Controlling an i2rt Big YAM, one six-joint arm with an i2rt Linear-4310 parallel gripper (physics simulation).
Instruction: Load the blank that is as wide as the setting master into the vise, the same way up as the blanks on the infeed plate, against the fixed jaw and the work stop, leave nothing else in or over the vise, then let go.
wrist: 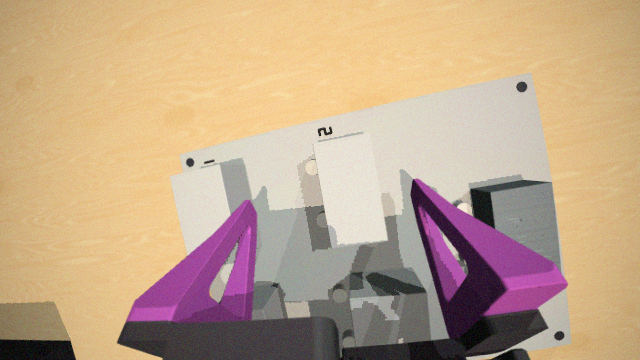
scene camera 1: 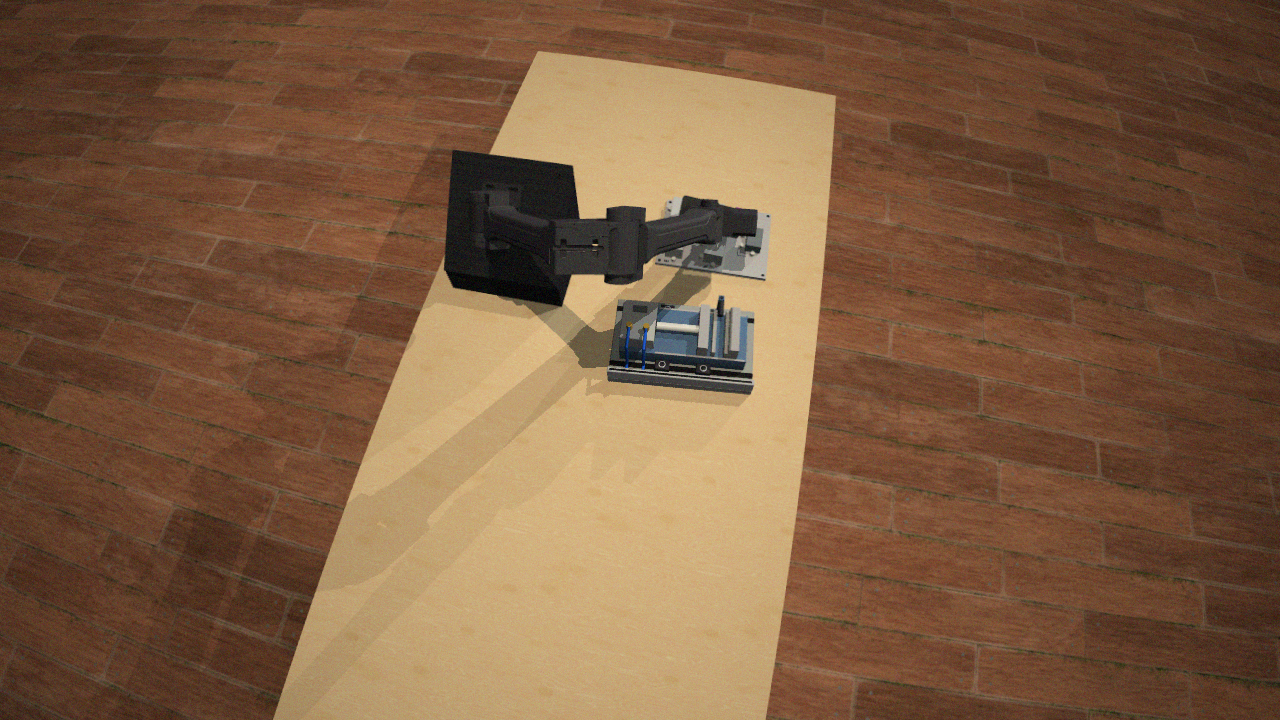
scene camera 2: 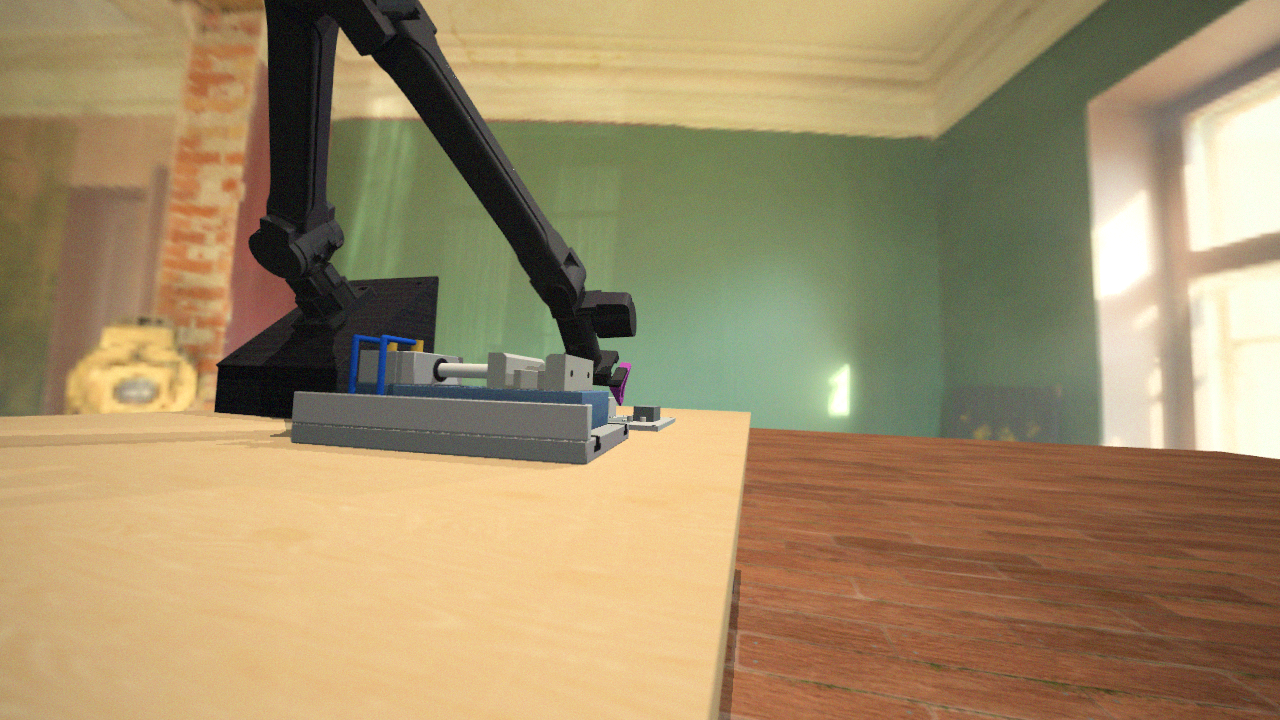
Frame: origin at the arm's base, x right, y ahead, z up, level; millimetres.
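Seen in the pictures: gripper, fingertip midpoint: (wrist: 330, 196); arm's base at its link origin: (scene camera 2: 337, 311).
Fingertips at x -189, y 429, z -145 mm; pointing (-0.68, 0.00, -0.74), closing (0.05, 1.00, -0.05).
Pixels of each thing's top centre, then the offset from my fingertips to it. "pt": a spot on its surface instead. Level surfaces: height alone.
- narrow white blank at its top centre: (wrist: 350, 192) dz +8, dx -1, dy +12 mm
- infeed plate at its top centre: (wrist: 369, 248) (scene camera 1: 715, 237) dz -27, dx +43, dy +17 mm
- pale blank at its top centre: (wrist: 204, 218) (scene camera 1: 679, 207) dz +8, dx +0, dy -77 mm
- dark grey block at its top centre: (wrist: 527, 234) (scene camera 2: 647, 406) (scene camera 1: 754, 236) dz -2, dx +41, dy +108 mm
- vise at its top centre: (scene camera 2: 486, 352) (scene camera 1: 685, 325) dz +64, dx +341, dy -12 mm
- wooden table at its surface level: dz -35 mm
- dark post at a spot on its surface: (scene camera 1: 720, 306) pt dz +61, dx +282, dy +51 mm
The gripper (wrist: 331, 192) is open; its magenta fingers stand apart on either side of a narrow white blank (wrist: 351, 190) near mark 2 on the infeed plate (wrist: 450, 120) (scene camera 1: 758, 268). Nothing is held. One magenta finger shows behind the vise in scene camera 2. Another pale blank (wrist: 200, 200) stands near mark 1, partly behind the left finger. Two shaded blocks (wrist: 267, 300) (wrist: 407, 307) show low in the wrist view, partly hidden by the gripper. A dark grey block (wrist: 522, 215) (scene camera 2: 646, 412) stands at the plate's right. The vise (scene camera 1: 677, 344) (scene camera 2: 501, 394) shows no blank between its fixed jaw (scene camera 1: 734, 333) (scene camera 2: 569, 372) and moving jaw (scene camera 1: 704, 331).
The vise stands beside the plate on the wooden table (scene camera 1: 572, 501) (scene camera 2: 358, 555). Blue upright bars (scene camera 1: 643, 349) (scene camera 2: 383, 365) rise at its end away from the jaws. A dark post (scene camera 1: 720, 306) rises near the jaws. The black arm base (scene camera 1: 510, 241) is across the table.
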